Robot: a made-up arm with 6 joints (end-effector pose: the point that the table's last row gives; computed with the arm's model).
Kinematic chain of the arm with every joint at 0, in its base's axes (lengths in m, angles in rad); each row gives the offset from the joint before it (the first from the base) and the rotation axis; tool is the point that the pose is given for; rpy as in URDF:
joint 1: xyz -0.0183 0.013 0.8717 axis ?
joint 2: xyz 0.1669 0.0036 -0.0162 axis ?
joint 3: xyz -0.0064 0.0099 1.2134 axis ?
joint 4: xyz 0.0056 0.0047 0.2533 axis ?
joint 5: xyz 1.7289 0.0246 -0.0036 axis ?
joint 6: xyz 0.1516 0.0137 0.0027 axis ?
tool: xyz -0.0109 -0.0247 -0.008 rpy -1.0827 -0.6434 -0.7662
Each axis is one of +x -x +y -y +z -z.
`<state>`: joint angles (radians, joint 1 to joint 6).
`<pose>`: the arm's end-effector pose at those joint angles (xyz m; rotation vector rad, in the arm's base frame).
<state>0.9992 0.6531 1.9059 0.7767 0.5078 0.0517</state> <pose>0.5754 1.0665 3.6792 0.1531 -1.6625 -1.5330</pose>
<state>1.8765 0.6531 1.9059 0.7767 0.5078 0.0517</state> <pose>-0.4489 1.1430 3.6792 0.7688 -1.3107 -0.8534</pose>
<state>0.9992 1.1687 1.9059 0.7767 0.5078 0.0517</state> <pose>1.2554 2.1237 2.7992 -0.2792 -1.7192 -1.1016</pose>
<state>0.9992 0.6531 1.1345 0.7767 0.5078 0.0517</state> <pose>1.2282 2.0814 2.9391 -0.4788 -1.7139 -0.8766</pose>
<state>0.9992 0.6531 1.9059 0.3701 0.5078 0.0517</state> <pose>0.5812 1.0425 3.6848 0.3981 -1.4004 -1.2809</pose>
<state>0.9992 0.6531 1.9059 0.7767 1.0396 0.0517</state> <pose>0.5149 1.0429 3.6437 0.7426 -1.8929 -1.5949</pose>
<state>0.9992 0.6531 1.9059 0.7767 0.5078 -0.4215</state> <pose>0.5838 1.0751 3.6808 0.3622 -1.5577 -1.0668</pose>
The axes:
joint 1: +z
joint 2: +y
joint 3: -y
joint 4: -x
joint 5: -y
joint 6: -x

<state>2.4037 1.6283 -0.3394 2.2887 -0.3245 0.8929</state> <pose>-0.6699 0.6286 -1.0368 -1.1364 1.2880 -0.3704</pose>
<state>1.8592 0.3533 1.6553 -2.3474 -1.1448 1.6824</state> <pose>-0.2991 0.6760 3.8450 1.6746 -1.2043 0.6943</pose>
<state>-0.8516 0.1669 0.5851 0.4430 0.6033 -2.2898</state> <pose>1.3374 -1.3805 3.0705 0.4588 -0.4308 -1.0071</pose>
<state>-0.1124 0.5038 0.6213 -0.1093 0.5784 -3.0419</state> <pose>2.5161 -0.1999 2.4755 1.5802 0.4053 0.2686</pose>
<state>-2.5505 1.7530 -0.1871 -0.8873 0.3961 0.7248</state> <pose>-0.8388 -0.5120 -1.2018 0.7711 2.5535 -1.1235</pose>
